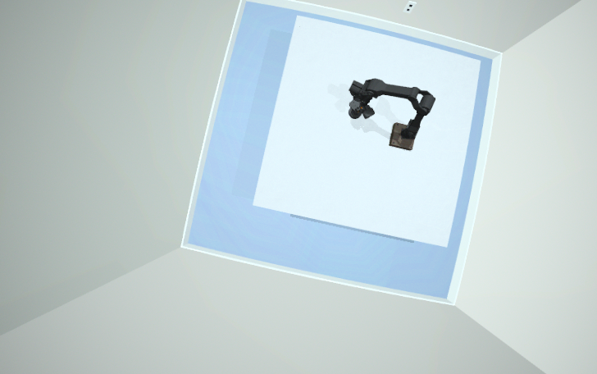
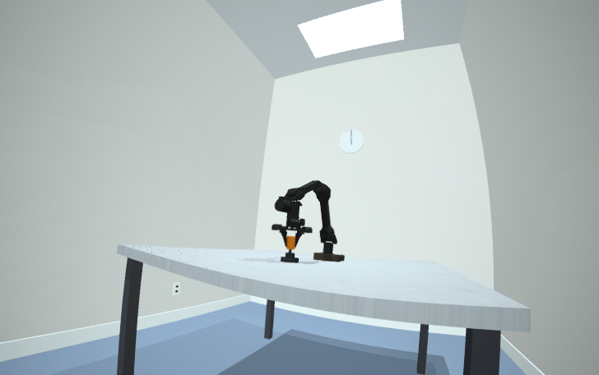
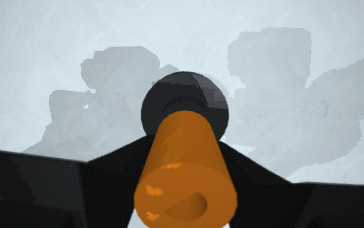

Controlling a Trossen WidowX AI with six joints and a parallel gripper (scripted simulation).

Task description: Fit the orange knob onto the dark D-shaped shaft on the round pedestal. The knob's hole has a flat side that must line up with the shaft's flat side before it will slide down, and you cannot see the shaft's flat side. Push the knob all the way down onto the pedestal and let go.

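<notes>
Right now my gripper tip is 2 cm below the orange knob. The rest, counted from my gripper tip: round dark pedestal (4 cm below).
</notes>
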